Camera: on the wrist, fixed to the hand. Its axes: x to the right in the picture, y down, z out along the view.
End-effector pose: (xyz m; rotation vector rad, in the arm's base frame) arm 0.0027 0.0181 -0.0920 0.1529 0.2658 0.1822
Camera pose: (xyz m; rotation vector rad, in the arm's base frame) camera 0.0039 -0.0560 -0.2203 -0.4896 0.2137 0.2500
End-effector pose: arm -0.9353 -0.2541 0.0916 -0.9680 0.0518 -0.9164
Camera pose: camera -1.0321 -0.3660 0.0992 -1.5560 0.3747 -0.9351
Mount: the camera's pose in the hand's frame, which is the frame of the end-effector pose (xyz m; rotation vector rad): 0.0180 -0.0945 -0.1127 -0.6450 0.0171 -0.0109
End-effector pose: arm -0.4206 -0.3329 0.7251 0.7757 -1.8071 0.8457
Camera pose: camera -0.2955 -0.2958 0.7953 0.3542 -1.8980 0.2214
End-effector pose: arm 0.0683 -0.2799 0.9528 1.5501 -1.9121 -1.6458
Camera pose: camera 0.1924 -0.3486 0.9101 1.2884 -1.1714 -1.9705
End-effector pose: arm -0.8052 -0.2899 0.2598 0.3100 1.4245 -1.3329
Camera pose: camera -0.9433 -0.2368 0.2685 -0.1152 1.7823 -0.8153
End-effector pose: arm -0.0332 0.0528 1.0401 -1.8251 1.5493 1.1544
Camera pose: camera 0.0901 -0.0238 1.0699 -2.2266 1.2508 1.7832
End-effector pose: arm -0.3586 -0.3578 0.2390 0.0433 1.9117 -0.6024
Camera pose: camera -0.4911 -0.3964 0.2928 -0.3748 2.0412 0.0284
